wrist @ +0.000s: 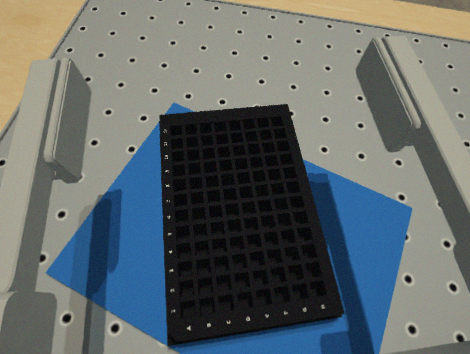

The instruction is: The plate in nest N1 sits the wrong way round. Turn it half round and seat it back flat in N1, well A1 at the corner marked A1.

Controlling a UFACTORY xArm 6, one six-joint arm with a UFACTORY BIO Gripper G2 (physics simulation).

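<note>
The black well plate (245, 210) lies on a blue square (137, 210) in the middle of the wrist view, turned at an angle to the square's edges. Its wells face up. Letters run along its near edge from A at the left, and numbers run up its left edge, so well A1 is at the near left corner. My gripper (229, 107) is open, with one finger on either side of the plate and wide gaps between; neither finger touches it. Nest N1 and its corner mark A1 cannot be made out in the wrist view.
A grey board (250, 65) with rows of dark holes lies under the blue square. A pale wooden surface (30, 35) shows beyond the board's far and left edges. Finger shadows fall on the blue square on both sides of the plate.
</note>
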